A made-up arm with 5 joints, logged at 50 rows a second.
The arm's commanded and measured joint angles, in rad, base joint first. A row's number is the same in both.
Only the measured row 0 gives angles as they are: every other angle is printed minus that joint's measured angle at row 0.
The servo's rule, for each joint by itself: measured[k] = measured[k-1] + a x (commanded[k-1-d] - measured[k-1]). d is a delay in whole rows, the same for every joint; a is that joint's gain. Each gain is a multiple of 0.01, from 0.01 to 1. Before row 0 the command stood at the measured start. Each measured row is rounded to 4 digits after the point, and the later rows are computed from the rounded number. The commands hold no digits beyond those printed.
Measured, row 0: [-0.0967, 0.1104, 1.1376, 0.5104, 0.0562]
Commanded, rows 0 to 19: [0.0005, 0.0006, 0.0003, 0.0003, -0.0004]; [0.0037, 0.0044, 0.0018, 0.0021, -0.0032]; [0.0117, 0.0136, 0.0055, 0.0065, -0.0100]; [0.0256, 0.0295, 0.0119, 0.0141, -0.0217]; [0.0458, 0.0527, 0.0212, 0.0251, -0.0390]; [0.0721, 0.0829, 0.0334, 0.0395, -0.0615]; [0.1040, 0.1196, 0.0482, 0.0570, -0.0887]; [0.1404, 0.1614, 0.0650, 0.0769, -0.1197]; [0.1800, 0.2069, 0.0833, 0.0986, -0.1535]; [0.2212, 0.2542, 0.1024, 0.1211, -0.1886]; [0.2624, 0.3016, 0.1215, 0.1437, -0.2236]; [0.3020, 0.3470, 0.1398, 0.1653, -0.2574]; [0.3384, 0.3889, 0.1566, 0.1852, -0.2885]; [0.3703, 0.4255, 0.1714, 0.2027, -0.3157]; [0.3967, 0.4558, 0.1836, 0.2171, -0.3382]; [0.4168, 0.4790, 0.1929, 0.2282, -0.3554]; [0.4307, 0.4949, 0.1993, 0.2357, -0.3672]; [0.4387, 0.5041, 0.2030, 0.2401, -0.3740]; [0.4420, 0.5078, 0.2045, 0.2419, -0.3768]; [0.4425, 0.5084, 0.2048, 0.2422, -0.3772]
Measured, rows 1 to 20: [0.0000, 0.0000, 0.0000, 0.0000, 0.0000]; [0.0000, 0.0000, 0.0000, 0.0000, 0.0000]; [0.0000, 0.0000, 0.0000, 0.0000, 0.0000]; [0.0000, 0.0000, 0.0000, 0.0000, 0.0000]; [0.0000, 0.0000, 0.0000, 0.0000, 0.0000]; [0.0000, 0.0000, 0.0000, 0.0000, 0.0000]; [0.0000, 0.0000, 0.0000, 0.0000, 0.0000]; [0.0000, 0.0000, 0.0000, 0.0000, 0.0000]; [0.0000, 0.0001, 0.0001, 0.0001, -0.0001]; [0.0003, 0.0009, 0.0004, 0.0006, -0.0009]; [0.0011, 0.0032, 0.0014, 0.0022, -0.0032]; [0.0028, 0.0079, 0.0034, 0.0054, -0.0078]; [0.0058, 0.0160, 0.0068, 0.0107, -0.0156]; [0.0104, 0.0280, 0.0119, 0.0185, -0.0271]; [0.0170, 0.0445, 0.0188, 0.0289, -0.0425]; [0.0256, 0.0655, 0.0276, 0.0419, -0.0618]; [0.0364, 0.0910, 0.0382, 0.0572, -0.0847]; [0.0493, 0.1204, 0.0504, 0.0745, -0.1107]; [0.0642, 0.1530, 0.0639, 0.0932, -0.1389]; [0.0808, 0.1879, 0.0783, 0.1127, -0.1685]
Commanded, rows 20 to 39: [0.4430, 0.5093, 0.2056, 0.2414, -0.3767]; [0.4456, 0.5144, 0.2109, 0.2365, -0.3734]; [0.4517, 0.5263, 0.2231, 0.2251, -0.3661]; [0.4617, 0.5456, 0.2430, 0.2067, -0.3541]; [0.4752, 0.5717, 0.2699, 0.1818, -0.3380]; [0.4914, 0.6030, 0.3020, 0.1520, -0.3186]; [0.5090, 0.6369, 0.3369, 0.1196, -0.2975]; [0.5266, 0.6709, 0.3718, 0.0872, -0.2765]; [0.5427, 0.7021, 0.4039, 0.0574, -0.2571]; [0.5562, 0.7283, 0.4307, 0.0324, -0.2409]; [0.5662, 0.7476, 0.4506, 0.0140, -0.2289]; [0.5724, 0.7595, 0.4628, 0.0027, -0.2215]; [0.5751, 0.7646, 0.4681, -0.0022, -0.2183]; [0.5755, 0.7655, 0.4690, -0.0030, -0.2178]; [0.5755, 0.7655, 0.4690, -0.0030, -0.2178]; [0.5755, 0.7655, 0.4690, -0.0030, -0.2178]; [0.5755, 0.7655, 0.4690, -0.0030, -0.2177]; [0.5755, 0.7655, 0.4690, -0.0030, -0.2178]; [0.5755, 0.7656, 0.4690, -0.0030, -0.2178]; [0.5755, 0.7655, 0.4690, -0.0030, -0.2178]
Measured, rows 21 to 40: [0.0988, 0.2241, 0.0932, 0.1323, -0.1985]; [0.1178, 0.2604, 0.1081, 0.1513, -0.2278]; [0.1373, 0.2956, 0.1224, 0.1691, -0.2554]; [0.1569, 0.3286, 0.1358, 0.1851, -0.2804]; [0.1761, 0.3585, 0.1479, 0.1988, -0.3021]; [0.1945, 0.3847, 0.1584, 0.2100, -0.3201]; [0.2118, 0.4069, 0.1672, 0.2186, -0.3343]; [0.2279, 0.4252, 0.1743, 0.2250, -0.3450]; [0.2430, 0.4403, 0.1802, 0.2294, -0.3529]; [0.2572, 0.4536, 0.1860, 0.2313, -0.3580]; [0.2708, 0.4667, 0.1930, 0.2296, -0.3600]; [0.2842, 0.4809, 0.2025, 0.2234, -0.3585]; [0.2976, 0.4972, 0.2153, 0.2122, -0.3534]; [0.3112, 0.5162, 0.2318, 0.1959, -0.3447]; [0.3250, 0.5379, 0.2518, 0.1753, -0.3329]; [0.3391, 0.5618, 0.2746, 0.1515, -0.3188]; [0.3534, 0.5871, 0.2992, 0.1261, -0.3034]; [0.3676, 0.6125, 0.3242, 0.1008, -0.2878]; [0.3815, 0.6368, 0.3482, 0.0774, -0.2731]; [0.3949, 0.6589, 0.3700, 0.0572, -0.2602]
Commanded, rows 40 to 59: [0.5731, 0.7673, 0.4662, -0.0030, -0.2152]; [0.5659, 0.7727, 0.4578, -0.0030, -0.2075]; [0.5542, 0.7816, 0.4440, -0.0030, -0.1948]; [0.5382, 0.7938, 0.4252, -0.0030, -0.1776]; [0.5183, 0.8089, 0.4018, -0.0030, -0.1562]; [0.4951, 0.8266, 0.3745, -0.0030, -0.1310]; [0.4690, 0.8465, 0.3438, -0.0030, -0.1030]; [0.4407, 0.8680, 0.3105, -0.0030, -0.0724]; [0.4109, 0.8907, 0.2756, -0.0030, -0.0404]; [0.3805, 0.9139, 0.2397, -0.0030, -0.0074]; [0.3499, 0.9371, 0.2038, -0.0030, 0.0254]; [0.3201, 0.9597, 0.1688, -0.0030, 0.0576]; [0.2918, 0.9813, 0.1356, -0.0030, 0.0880]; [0.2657, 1.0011, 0.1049, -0.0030, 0.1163]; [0.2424, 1.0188, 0.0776, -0.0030, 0.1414]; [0.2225, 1.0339, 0.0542, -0.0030, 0.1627]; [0.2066, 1.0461, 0.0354, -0.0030, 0.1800]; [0.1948, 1.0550, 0.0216, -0.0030, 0.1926]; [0.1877, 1.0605, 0.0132, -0.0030, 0.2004]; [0.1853, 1.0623, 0.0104, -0.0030, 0.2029]
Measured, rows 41 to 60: [0.4075, 0.6779, 0.3886, 0.0412, -0.2497]; [0.4193, 0.6937, 0.4039, 0.0293, -0.2417]; [0.4302, 0.7066, 0.4163, 0.0206, -0.2357]; [0.4404, 0.7172, 0.4263, 0.0142, -0.2312]; [0.4499, 0.7259, 0.4344, 0.0096, -0.2278]; [0.4587, 0.7330, 0.4410, 0.0062, -0.2253]; [0.4669, 0.7389, 0.4463, 0.0037, -0.2234]; [0.4745, 0.7437, 0.4506, 0.0019, -0.2220]; [0.4814, 0.7479, 0.4536, 0.0006, -0.2203]; [0.4873, 0.7524, 0.4544, -0.0004, -0.2171]; [0.4920, 0.7577, 0.4524, -0.0011, -0.2115]; [0.4952, 0.7642, 0.4472, -0.0016, -0.2030]; [0.4968, 0.7722, 0.4386, -0.0020, -0.1913]; [0.4967, 0.7820, 0.4264, -0.0023, -0.1762]; [0.4948, 0.7936, 0.4107, -0.0025, -0.1579]; [0.4910, 0.8070, 0.3917, -0.0026, -0.1365]; [0.4854, 0.8221, 0.3696, -0.0027, -0.1125]; [0.4781, 0.8386, 0.3449, -0.0028, -0.0862]; [0.4691, 0.8563, 0.3181, -0.0029, -0.0583]; [0.4587, 0.8749, 0.2897, -0.0029, -0.0293]
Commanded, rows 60 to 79: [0.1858, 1.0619, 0.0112, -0.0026, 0.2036]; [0.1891, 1.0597, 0.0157, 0.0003, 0.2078]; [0.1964, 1.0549, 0.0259, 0.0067, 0.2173]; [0.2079, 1.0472, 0.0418, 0.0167, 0.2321]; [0.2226, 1.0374, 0.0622, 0.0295, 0.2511]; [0.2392, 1.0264, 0.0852, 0.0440, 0.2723]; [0.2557, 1.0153, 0.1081, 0.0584, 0.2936]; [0.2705, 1.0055, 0.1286, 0.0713, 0.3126]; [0.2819, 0.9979, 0.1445, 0.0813, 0.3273]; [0.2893, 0.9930, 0.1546, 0.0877, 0.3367]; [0.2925, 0.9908, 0.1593, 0.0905, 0.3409]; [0.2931, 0.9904, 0.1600, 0.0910, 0.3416]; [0.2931, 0.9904, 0.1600, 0.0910, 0.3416]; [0.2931, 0.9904, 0.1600, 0.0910, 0.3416]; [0.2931, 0.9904, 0.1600, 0.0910, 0.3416]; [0.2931, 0.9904, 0.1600, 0.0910, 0.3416]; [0.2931, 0.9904, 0.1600, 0.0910, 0.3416]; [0.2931, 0.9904, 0.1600, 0.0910, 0.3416]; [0.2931, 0.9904, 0.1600, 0.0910, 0.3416]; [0.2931, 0.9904, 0.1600, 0.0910, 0.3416]
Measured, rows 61 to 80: [0.4470, 0.8941, 0.2604, -0.0029, 0.0000]; [0.4343, 0.9134, 0.2309, -0.0029, 0.0291]; [0.4209, 0.9324, 0.2018, -0.0029, 0.0572]; [0.4070, 0.9507, 0.1738, -0.0029, 0.0836]; [0.3930, 0.9679, 0.1475, -0.0029, 0.1077]; [0.3791, 0.9836, 0.1236, -0.0029, 0.1289]; [0.3657, 0.9974, 0.1026, -0.0029, 0.1468]; [0.3531, 1.0091, 0.0851, -0.0029, 0.1608]; [0.3414, 1.0186, 0.0711, -0.0028, 0.1715]; [0.3307, 1.0260, 0.0606, -0.0020, 0.1806]; [0.3213, 1.0312, 0.0540, 0.0003, 0.1898]; [0.3134, 1.0341, 0.0517, 0.0047, 0.2004]; [0.3070, 1.0347, 0.0537, 0.0114, 0.2131]; [0.3023, 1.0332, 0.0597, 0.0202, 0.2279]; [0.2990, 1.0300, 0.0689, 0.0305, 0.2443]; [0.2970, 1.0256, 0.0802, 0.0415, 0.2614]; [0.2959, 1.0206, 0.0924, 0.0522, 0.2779]; [0.2954, 1.0156, 0.1042, 0.0618, 0.2926]; [0.2952, 1.0111, 0.1147, 0.0695, 0.3047]; [0.2951, 1.0074, 0.1233, 0.0753, 0.3139]
